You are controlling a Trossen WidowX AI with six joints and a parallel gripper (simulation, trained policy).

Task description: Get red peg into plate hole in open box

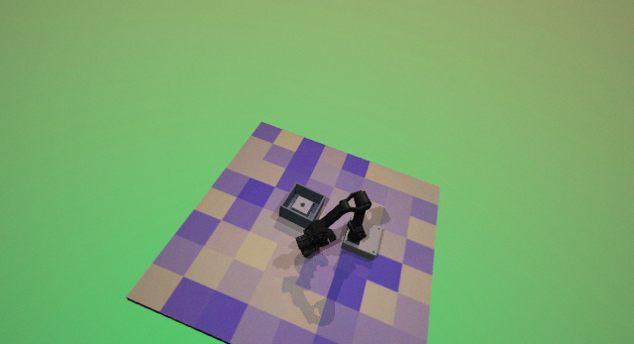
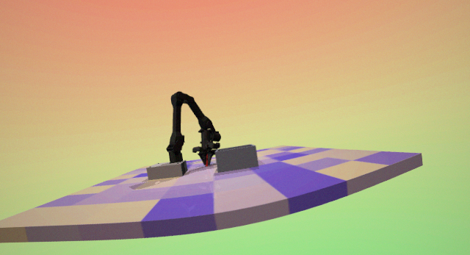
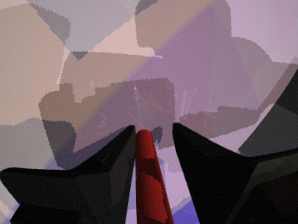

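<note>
Now: gripper tip 160 mm short of the pale plate, 180 mm to the left of it and 40 mm below it. From my gripper tip the other things lie so: red peg 20 mm to the left, 30 mm above; then grey box 160 mm ahead, 180 mm to the right, 20 mm above.
</note>
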